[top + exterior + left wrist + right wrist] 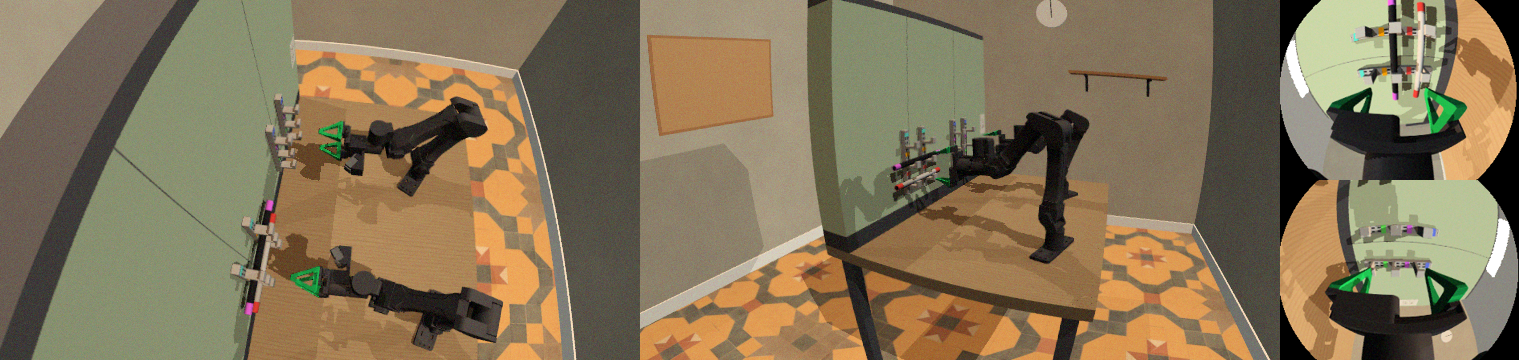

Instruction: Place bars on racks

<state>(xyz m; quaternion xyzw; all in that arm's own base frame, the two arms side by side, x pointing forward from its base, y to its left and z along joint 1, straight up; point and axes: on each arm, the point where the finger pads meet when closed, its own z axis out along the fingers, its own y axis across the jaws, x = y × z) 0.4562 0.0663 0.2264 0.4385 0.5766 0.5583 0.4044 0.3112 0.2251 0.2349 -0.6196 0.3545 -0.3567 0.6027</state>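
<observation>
The bar is 11 cm ahead of my left hand, 6 cm to the right of it and 1 cm above it. Also, from my left hand: green wall panel (18 cm ahead, 26 cm to the right, 20 cm above).
</observation>
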